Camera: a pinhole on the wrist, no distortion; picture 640 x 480 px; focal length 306.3 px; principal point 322.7 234.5 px. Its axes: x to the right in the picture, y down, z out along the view. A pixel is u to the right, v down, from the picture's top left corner.
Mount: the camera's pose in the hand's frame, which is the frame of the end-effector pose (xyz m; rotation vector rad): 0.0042 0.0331 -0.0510 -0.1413 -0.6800 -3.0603
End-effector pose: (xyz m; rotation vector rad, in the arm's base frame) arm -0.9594 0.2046 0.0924 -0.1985 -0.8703 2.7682
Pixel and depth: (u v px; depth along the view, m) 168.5 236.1 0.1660
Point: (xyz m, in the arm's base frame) -1.0939 0.1005 0.1026
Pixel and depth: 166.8 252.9 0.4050
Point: -1.2884 -0.0414 0.2240
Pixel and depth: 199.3 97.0 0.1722
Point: -1.0871 0.0521 0.0397
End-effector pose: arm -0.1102 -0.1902 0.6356 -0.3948 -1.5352 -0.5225
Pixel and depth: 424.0 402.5 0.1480
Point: -0.1975 -0.1022 0.6089
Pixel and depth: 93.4 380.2 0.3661
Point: -0.3816 -0.0104 0.9528
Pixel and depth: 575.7 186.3 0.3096
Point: -0.1772 0.1295 0.4310
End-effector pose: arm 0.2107 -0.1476 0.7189 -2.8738 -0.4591 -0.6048
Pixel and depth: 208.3 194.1 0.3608
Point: 0.5209 -0.2614 0.5474
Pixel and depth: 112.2 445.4 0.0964
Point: 0.3058 -0.1254 0.6985
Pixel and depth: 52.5 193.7 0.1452
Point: 0.3944 -0.1994 0.7132
